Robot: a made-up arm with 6 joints. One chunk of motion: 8 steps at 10 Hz.
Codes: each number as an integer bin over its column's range. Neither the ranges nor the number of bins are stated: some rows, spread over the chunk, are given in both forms.
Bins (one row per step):
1: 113 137 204 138 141 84
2: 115 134 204 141 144 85
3: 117 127 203 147 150 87
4: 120 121 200 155 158 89
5: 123 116 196 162 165 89
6: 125 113 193 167 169 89
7: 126 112 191 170 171 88
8: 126 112 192 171 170 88
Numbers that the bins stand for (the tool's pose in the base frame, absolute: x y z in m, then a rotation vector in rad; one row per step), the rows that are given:
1: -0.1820 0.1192 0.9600 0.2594 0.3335 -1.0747
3: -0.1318 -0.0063 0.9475 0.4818 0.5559 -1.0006
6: -0.0314 -0.1820 0.8220 0.9759 1.0253 -0.9512
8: -0.0188 -0.1945 0.8094 1.0747 1.0500 -0.9759
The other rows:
2: -0.1569 0.0816 0.9600 0.3335 0.4076 -1.0500
4: -0.0941 -0.0816 0.9098 0.6794 0.7535 -0.9512
5: -0.0565 -0.1443 0.8596 0.8524 0.9265 -0.9512
7: -0.0188 -0.1945 0.7969 1.0500 1.0747 -0.9759

